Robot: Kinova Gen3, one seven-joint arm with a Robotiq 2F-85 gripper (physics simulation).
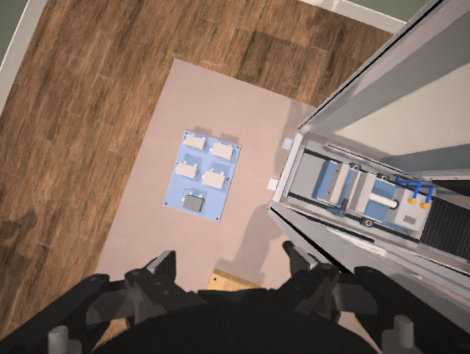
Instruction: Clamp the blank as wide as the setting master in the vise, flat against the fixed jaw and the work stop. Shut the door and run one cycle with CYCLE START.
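Frame: origin at the arm's base, x right, y ahead, z up, level; metres.
Where they show: gripper, fingertip midpoint: (232, 261).
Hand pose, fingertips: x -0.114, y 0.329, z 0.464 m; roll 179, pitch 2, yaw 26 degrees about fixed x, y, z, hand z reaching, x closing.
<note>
After its pixels a point has its place.
A dark grey block (193, 203) @(z 0.001, x -0.237, y 0.263 m) sits at the near end of a blue board (202, 193) @(z -0.024, x -0.228, y 0.300 m), and several whitish blocks (214, 179) @(z 0.012, x -0.208, y 0.359 m) sit in two columns on the same board. Which is the blank and which the setting master I cannot tell for certain. The vise (362, 193) @(z 0.122, x 0.154, y 0.485 m) is inside the machine at the right, with two pale jaws apart and a white round rod behind one of them. A small dark part (345, 206) stands by the jaws. My gripper (232, 261) @(z 0.464, x -0.114, y 0.329 m) is open and empty, high above the table, nearer than the board and left of the vise. CYCLE START does not show.
The machine enclosure (284, 172) @(z -0.002, x -0.021, y 0.469 m) has tall walls rising at the right, close to my right finger. Blue hoses with yellow ends (412, 201) and a black ribbed cover (447, 222) lie beyond the vise. A wooden piece (231, 281) @(z 0.007, x -0.030, y 0.097 m) shows between my fingers. The pinkish table top (150, 200) @(z -0.032, x -0.378, y 0.205 m) borders a wood floor.
</note>
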